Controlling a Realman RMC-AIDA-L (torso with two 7-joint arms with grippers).
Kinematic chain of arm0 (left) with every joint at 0, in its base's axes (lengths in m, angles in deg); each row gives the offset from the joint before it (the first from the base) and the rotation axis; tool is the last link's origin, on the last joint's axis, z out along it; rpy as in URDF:
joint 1: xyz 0 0 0.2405 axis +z
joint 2: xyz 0 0 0 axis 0.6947 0.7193 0
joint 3: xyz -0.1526 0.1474 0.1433 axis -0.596 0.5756 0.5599
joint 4: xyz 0 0 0 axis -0.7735 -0.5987 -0.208
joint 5: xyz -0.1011 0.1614 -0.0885 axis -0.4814 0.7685 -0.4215
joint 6: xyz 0 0 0 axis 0.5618 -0.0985 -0.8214
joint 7: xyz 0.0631 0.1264 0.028 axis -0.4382 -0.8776 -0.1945
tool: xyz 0 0 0 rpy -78.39 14.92 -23.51
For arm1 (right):
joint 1: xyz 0 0 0.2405 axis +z
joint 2: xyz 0 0 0 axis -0.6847 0.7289 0
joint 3: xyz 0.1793 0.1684 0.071 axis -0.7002 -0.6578 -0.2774
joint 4: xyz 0 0 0 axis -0.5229 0.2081 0.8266
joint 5: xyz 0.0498 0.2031 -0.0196 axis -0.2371 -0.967 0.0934
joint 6: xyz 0 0 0 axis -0.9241 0.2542 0.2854
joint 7: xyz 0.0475 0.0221 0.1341 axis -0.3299 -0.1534 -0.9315
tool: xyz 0 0 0 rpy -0.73 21.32 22.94
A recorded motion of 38 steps. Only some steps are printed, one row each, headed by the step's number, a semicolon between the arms.
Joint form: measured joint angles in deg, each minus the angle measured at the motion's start. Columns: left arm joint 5, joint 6, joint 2, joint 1, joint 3, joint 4, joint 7; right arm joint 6, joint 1, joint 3, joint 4, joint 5, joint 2, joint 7.
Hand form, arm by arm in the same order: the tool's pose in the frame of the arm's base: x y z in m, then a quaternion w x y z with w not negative. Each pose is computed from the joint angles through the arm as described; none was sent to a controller.
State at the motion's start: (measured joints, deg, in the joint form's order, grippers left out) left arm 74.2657 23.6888 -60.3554 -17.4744 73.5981 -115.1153 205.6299; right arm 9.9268 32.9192 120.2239 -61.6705 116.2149 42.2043 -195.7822
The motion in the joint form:
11: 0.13 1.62 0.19 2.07 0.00 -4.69 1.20; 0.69 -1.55 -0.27 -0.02 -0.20 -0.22 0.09
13: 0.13 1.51 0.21 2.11 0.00 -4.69 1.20; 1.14 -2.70 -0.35 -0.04 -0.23 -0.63 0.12
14: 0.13 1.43 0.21 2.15 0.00 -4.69 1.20; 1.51 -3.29 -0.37 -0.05 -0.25 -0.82 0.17
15: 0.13 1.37 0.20 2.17 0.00 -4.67 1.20; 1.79 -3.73 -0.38 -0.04 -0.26 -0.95 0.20
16: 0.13 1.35 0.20 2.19 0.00 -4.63 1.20; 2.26 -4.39 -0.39 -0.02 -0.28 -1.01 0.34
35: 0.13 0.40 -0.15 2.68 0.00 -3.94 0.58; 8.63 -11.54 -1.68 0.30 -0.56 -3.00 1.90
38: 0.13 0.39 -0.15 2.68 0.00 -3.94 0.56; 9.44 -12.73 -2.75 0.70 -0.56 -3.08 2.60
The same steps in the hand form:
11: -0.1042 0.4275 0.0334 0.18553 -0.87291 -0.43776 0.10942; 0.1093 0.4480 -0.0468 0.15357 -0.91317 0.32499 -0.19216
13: -0.1044 0.4278 0.0336 0.18636 -0.87275 -0.43786 0.10887; 0.1184 0.4489 -0.0434 0.15817 -0.90950 0.33385 -0.19063
14: -0.1047 0.4279 0.0336 0.18683 -0.87262 -0.43802 0.10848; 0.1230 0.4494 -0.0418 0.16133 -0.90777 0.33769 -0.18945
15: -0.1048 0.4280 0.0335 0.18700 -0.87254 -0.43816 0.10825; 0.1265 0.4497 -0.0407 0.16357 -0.90643 0.34061 -0.18872
16: -0.1051 0.4279 0.0334 0.18689 -0.87239 -0.43849 0.10834; 0.1316 0.4496 -0.0402 0.16597 -0.90494 0.34399 -0.18765
35: -0.1096 0.4276 0.0294 0.18526 -0.87244 -0.43930 0.10742; 0.1886 0.4537 -0.0217 0.21282 -0.88297 0.38401 -0.16617
38: -0.1096 0.4276 0.0294 0.18531 -0.87252 -0.43913 0.10740; 0.1987 0.4514 -0.0211 0.21439 -0.87942 0.39342 -0.16087

